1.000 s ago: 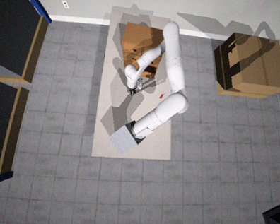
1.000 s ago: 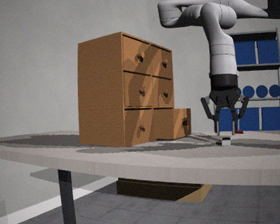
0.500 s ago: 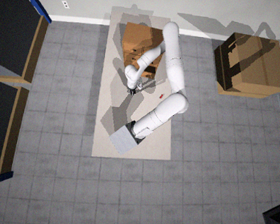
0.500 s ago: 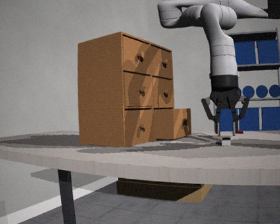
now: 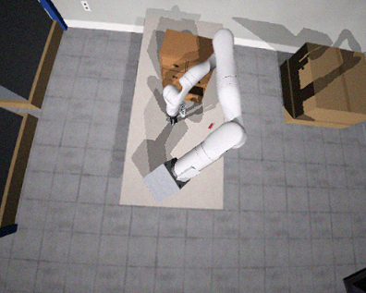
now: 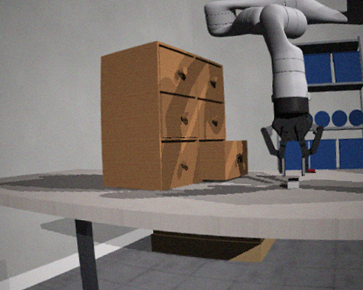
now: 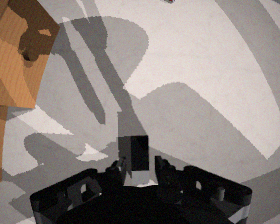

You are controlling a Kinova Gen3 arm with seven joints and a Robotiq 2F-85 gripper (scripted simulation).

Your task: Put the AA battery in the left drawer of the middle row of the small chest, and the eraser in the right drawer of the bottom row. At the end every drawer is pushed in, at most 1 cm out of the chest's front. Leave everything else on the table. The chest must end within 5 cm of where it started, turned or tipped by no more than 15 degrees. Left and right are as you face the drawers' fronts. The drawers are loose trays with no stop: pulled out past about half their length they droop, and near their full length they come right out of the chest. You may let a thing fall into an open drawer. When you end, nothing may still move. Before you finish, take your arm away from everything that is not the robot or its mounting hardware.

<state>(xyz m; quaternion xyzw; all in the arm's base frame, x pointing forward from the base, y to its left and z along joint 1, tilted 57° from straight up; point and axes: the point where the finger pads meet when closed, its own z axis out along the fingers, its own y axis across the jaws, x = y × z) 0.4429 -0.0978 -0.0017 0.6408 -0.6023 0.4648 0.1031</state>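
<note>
My hand is 3 cm above the eraser and 1 cm to the right of it. Also, from my hand: red AA battery (29 cm ahead, 11 cm to the right, 8 cm above).
</note>
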